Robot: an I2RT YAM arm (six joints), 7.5 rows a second.
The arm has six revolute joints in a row. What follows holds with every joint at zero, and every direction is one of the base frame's.
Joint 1 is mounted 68.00 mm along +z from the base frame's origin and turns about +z.
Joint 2 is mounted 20.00 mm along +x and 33.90 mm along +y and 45.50 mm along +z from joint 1 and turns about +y.
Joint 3 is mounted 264.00 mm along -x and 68.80 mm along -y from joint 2 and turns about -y.
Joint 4 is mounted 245.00 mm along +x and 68.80 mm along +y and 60.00 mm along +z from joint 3 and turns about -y.
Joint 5 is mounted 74.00 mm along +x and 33.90 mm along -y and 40.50 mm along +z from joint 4 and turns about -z.
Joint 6 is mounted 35.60 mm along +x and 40.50 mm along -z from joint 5 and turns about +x.
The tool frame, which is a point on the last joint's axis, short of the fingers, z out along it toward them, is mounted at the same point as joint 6; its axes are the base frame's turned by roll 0.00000, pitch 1.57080 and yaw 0.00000 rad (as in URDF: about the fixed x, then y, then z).
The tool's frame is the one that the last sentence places.
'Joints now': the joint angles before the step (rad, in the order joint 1, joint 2, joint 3, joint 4, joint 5, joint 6). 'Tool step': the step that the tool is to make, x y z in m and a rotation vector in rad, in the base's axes. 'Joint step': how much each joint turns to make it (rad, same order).
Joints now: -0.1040, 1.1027, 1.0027, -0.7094, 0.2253, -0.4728
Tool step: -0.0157, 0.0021, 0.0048, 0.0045, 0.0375, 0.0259
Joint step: -0.0009, -0.0473, 0.0061, -0.0869, -0.0186, -0.0198
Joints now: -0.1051, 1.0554, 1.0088, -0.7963, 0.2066, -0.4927
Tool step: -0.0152, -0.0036, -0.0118, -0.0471, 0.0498, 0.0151
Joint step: -0.0240, -0.0548, -0.0640, -0.0209, 0.0143, -0.0654
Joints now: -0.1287, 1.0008, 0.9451, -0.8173, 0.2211, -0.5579
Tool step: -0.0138, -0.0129, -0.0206, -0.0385, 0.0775, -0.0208
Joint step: -0.0784, -0.0375, -0.0840, -0.0061, 0.0041, -0.0787
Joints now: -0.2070, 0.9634, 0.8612, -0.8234, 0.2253, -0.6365
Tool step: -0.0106, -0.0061, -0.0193, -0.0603, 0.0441, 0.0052
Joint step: -0.0410, -0.0420, -0.0911, 0.0387, 0.0276, -0.0803
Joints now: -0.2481, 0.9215, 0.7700, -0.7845, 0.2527, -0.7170
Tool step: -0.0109, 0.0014, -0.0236, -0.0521, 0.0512, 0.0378
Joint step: -0.0022, -0.0487, -0.1069, 0.0404, 0.0277, -0.0720
